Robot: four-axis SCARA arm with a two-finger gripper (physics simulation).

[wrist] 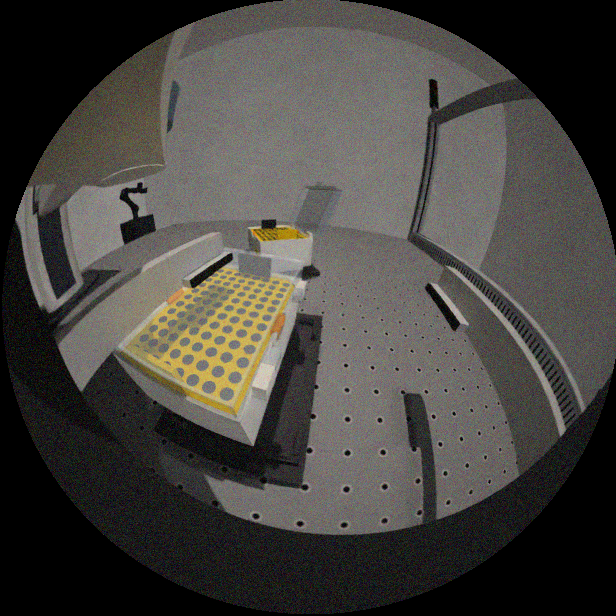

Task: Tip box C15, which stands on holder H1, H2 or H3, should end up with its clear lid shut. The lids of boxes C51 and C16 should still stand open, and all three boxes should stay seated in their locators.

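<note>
A white tip box [195, 396] with a yellow rack of grey tips [212, 327] sits on a dark holder [295, 396] at the left, close to me. A faint clear sheet shades the rack's far left part; I cannot tell whether it is a shut lid. A second tip box [281, 241] stands farther back with its clear lid [317, 206] upright and open. Between the two, a small grey panel [254, 265] stands up in front of a white block. No labels are readable. One dark finger of my gripper [418, 425] hangs over the perforated table to the right of the near box; the gripper is open and empty.
The perforated table [379, 367] spreads to the right. A black-and-white bar [447, 307] lies near a ribbed rail [517, 327] along the right edge. Another dark bar [209, 270] lies behind the near box. A grey wall panel [114, 321] runs along the left.
</note>
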